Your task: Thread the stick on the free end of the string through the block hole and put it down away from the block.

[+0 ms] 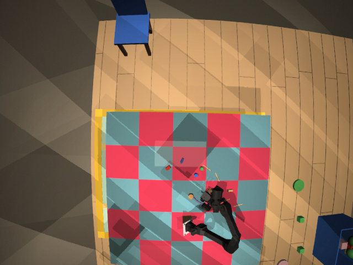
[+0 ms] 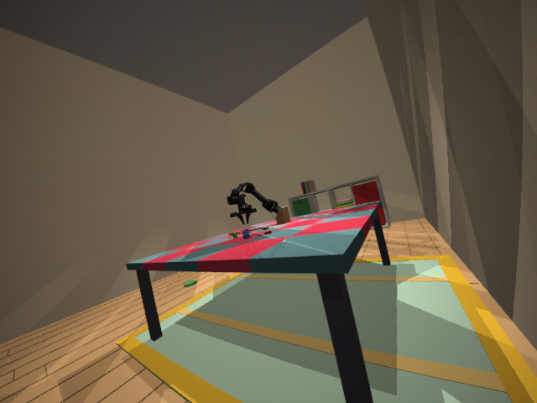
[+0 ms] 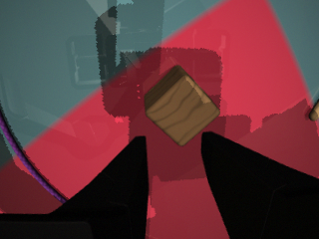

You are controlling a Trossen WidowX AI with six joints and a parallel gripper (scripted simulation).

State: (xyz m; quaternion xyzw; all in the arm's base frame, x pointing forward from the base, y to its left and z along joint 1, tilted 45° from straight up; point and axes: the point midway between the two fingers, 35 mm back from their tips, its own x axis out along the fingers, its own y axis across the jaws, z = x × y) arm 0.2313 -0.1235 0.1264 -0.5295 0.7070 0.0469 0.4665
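Right now the wooden block is 1 cm ahead of my gripper tip, 1 cm to the right of it and 4 cm below it. From my gripper tip the other things lie so: small wooden piece: 17 cm to the right, 5 cm below; round wooden button: 3 cm behind, 14 cm to the left, 5 cm below; loose stick: 12 cm ahead, 6 cm to the right, 6 cm below.
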